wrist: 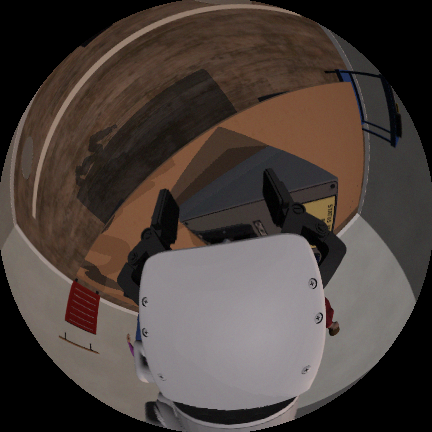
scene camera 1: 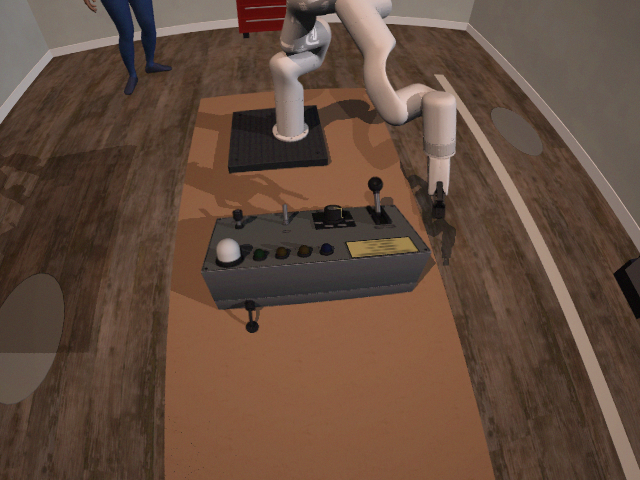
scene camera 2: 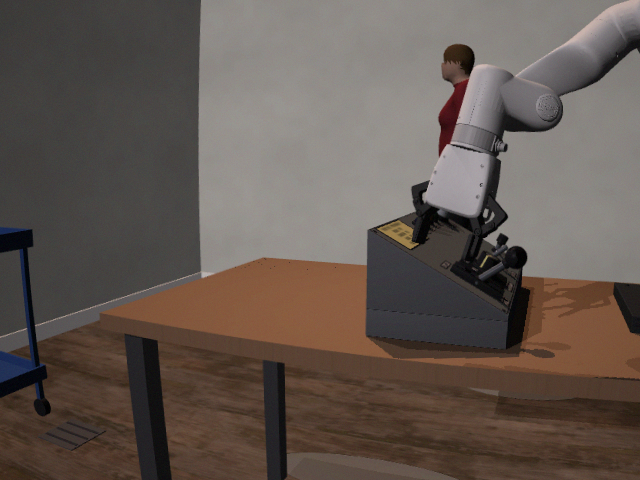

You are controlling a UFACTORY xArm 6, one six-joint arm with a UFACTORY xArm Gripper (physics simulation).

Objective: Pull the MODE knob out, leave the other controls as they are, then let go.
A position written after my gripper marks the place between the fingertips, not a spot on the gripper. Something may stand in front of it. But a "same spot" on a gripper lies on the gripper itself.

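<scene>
My gripper is in the wrist view, it is in scene camera 2 too, and scene camera 1 shows my gripper [438, 206] as well. On my gripper, [scene camera 2: 481, 230] and [wrist: 143, 238] are the same spot. There is also a grey control console, and on the grey control console [wrist: 232, 204] and [scene camera 1: 408, 222] are the same spot.
</scene>
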